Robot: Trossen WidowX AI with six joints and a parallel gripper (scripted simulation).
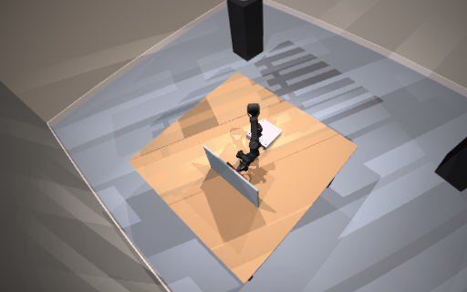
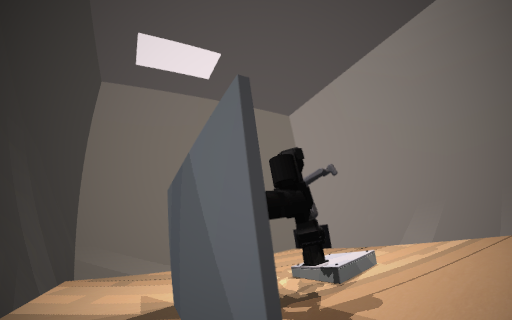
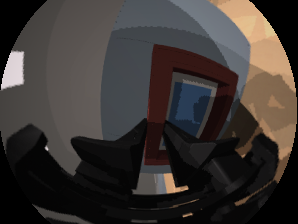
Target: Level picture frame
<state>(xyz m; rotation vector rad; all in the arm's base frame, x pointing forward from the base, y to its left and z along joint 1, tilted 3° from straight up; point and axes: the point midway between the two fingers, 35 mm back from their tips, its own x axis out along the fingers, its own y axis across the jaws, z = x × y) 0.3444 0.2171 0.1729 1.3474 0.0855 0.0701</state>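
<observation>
My gripper tip is now 5 cm above the red picture frame, 1 cm to the left of it and 1 cm short of it. From my gripper tip the other things lie so: grey wall panel (7 cm below, 2 cm to the right, 2 cm ahead).
</observation>
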